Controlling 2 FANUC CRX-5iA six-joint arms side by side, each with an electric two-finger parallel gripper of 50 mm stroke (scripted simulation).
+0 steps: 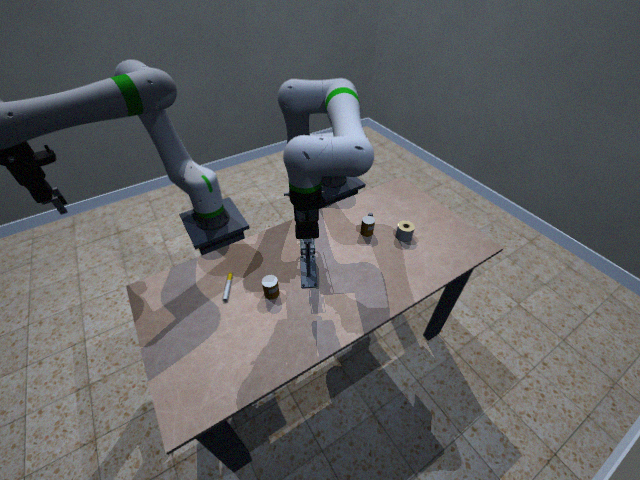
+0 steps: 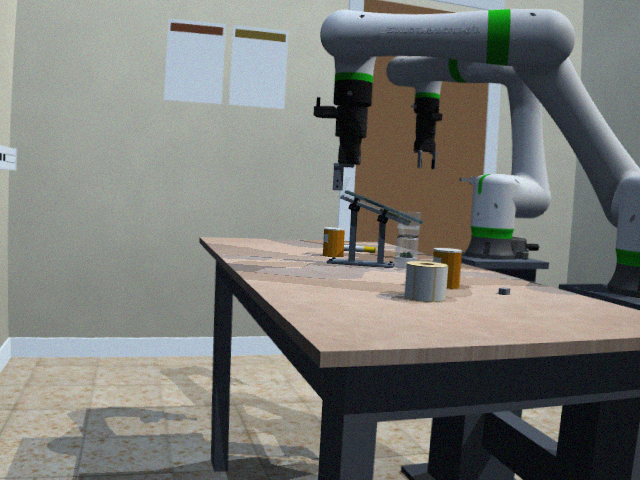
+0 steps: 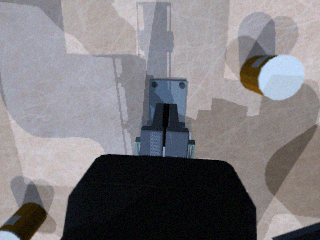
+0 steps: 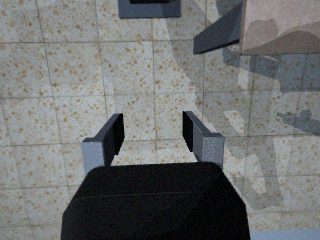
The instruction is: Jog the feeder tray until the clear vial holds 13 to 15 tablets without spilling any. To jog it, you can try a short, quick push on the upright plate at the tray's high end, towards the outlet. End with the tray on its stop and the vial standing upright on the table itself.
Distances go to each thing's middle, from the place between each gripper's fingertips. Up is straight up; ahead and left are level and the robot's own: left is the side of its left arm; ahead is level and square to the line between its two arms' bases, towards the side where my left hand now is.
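My left gripper (image 2: 337, 190) is 3 cm past the label roll (image 2: 425, 281), 48 cm to the right of it and 16 cm above it. By its middle, the label roll is nearer to my left gripper than to my right hand.
As for my right hand (image 1: 64, 208), it's 51 cm short of the label roll, 26 cm above it and 116 cm to the right of it.
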